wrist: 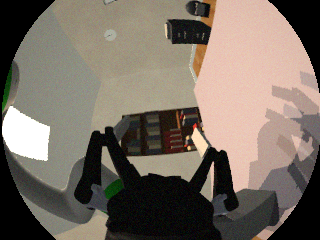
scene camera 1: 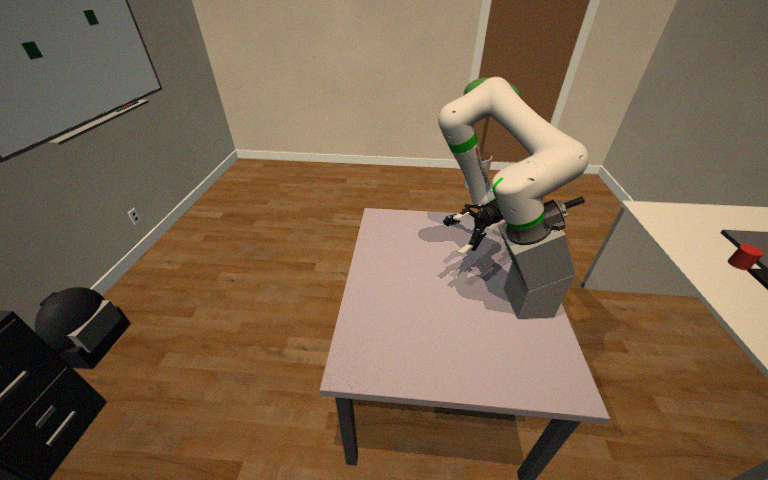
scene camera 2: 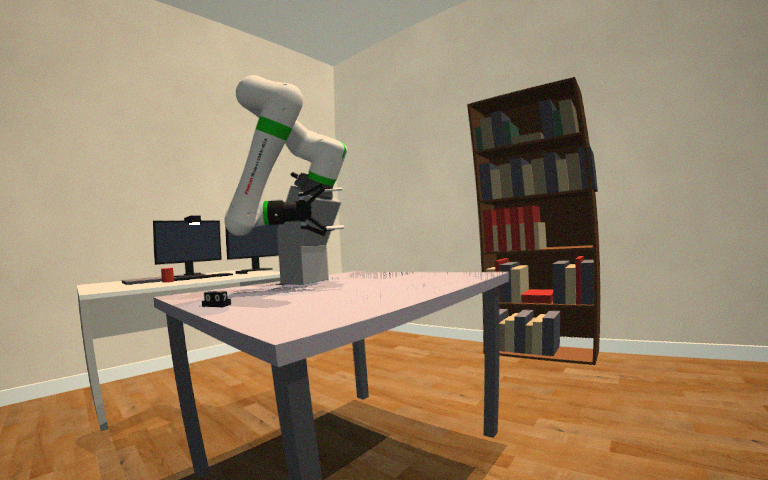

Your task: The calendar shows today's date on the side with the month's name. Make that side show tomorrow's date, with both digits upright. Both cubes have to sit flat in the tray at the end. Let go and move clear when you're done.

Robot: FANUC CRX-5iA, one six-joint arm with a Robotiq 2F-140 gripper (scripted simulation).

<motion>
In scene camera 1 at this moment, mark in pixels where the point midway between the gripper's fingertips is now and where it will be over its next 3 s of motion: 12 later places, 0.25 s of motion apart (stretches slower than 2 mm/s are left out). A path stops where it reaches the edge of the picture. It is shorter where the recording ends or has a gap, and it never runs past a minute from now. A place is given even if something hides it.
My gripper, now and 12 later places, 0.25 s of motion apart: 458,236; 459,239; 462,243; 464,246; 466,246; 467,242; 466,235; 465,227; 462,216; 460,204; 458,198; 458,197; 458,197
</motion>
